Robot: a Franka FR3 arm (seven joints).
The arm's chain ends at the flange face. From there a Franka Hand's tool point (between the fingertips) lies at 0.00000 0.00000 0.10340 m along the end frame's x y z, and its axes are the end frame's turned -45 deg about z.
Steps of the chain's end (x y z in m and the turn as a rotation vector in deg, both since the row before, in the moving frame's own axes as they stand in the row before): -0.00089 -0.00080 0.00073 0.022 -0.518 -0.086; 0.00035 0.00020 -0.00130 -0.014 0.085 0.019; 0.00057 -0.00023 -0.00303 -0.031 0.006 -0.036; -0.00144 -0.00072 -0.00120 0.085 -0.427 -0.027; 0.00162 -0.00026 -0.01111 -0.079 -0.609 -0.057; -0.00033 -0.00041 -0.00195 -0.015 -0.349 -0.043
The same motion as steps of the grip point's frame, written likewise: -0.00070 -0.00188 0.00073 0.382 -0.351 -0.086; 0.00020 0.00052 -0.00130 -0.070 0.050 0.019; 0.00053 0.00029 -0.00303 -0.026 -0.018 -0.036; -0.00095 -0.00218 -0.00120 0.362 -0.242 -0.027; 0.00045 0.00029 -0.01112 0.375 -0.486 -0.057; -0.00041 -0.00095 -0.00195 0.236 -0.257 -0.043
